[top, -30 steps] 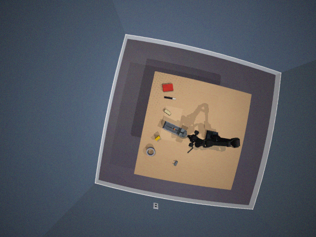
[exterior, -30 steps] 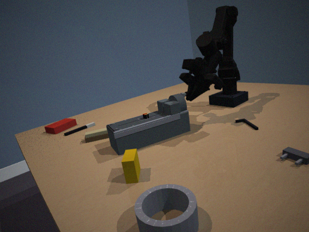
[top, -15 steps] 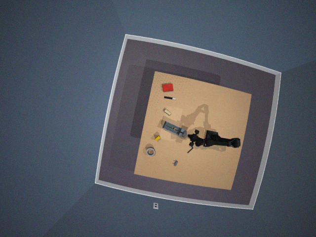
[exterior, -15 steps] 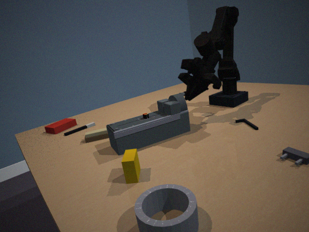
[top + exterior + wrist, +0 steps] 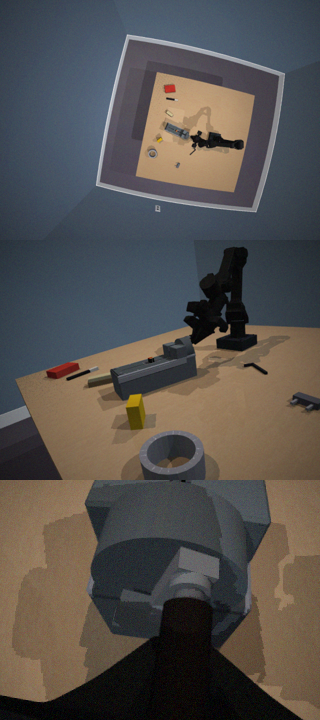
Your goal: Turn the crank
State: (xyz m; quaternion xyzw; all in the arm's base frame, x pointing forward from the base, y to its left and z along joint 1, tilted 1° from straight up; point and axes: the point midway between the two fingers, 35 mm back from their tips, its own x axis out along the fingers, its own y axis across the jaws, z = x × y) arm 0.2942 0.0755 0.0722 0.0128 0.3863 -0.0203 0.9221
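The red pointer lies 17 cm ahead of my gripper tip and 1 cm below it. The rest, counted from my gripper tip: black hex key 13 cm behind, 15 cm to the left, 9 cm below; then black crank handle 2 cm behind, 2 cm above; then tan block 30 cm ahead, 16 cm to the right, 8 cm below.
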